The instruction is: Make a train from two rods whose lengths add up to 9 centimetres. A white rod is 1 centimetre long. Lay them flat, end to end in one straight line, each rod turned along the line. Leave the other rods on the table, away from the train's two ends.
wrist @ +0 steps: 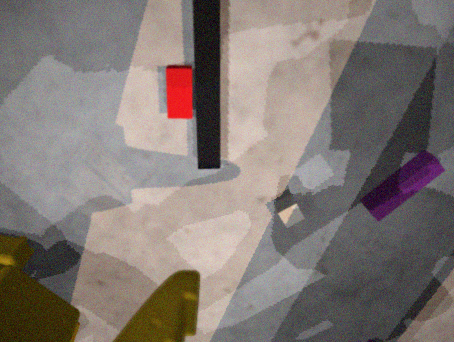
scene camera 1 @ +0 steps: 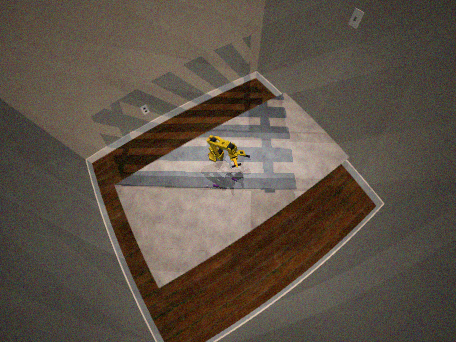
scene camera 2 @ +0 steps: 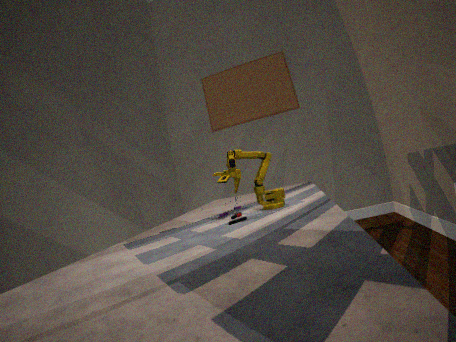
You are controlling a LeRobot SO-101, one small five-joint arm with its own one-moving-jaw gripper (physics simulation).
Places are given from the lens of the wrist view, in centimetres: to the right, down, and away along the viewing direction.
short red rod (wrist: 178,77): -2, -4, 14
